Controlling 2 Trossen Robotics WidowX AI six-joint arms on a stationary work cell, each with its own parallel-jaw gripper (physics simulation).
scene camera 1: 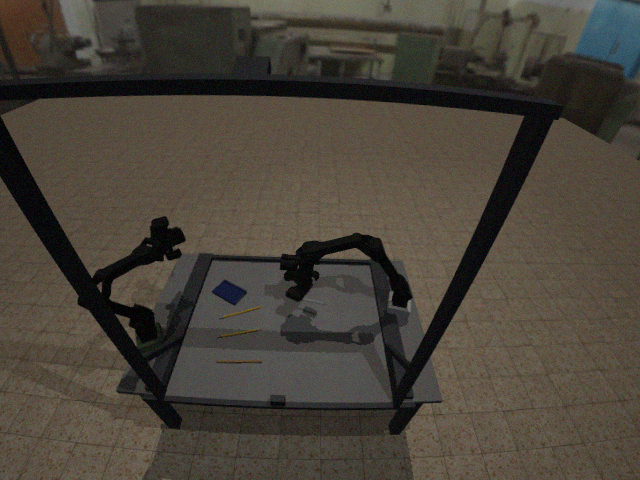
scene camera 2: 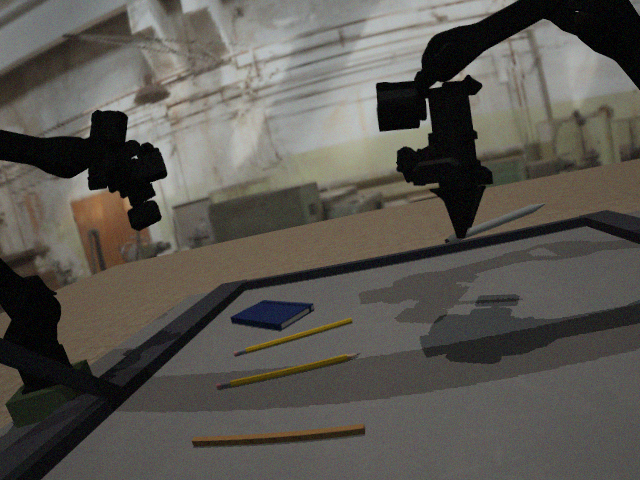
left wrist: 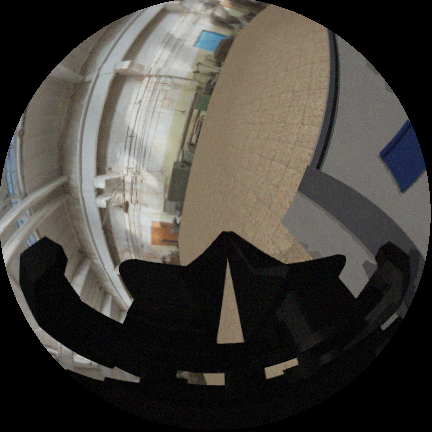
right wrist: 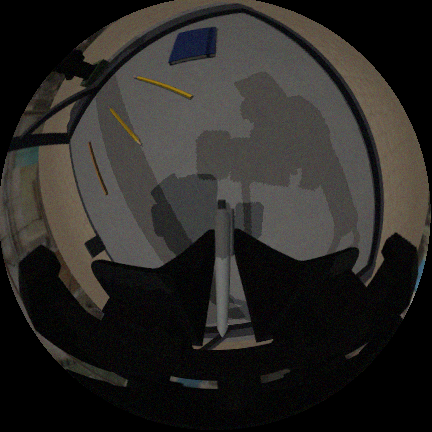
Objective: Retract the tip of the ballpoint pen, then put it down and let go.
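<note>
The grey-white ballpoint pen is held tilted above the table. My right gripper points down and is shut on it. In the right wrist view the pen's dark button end sticks out past the fingertips and its tapered end points back between the fingers. Whether a writing point sticks out is too small to tell. My left gripper is shut and empty, raised near the table's left edge, well apart from the pen.
A blue notebook lies at the back left. A yellow pencil, another yellow pencil and a brown stick lie in front of it. Dark posts frame the cell.
</note>
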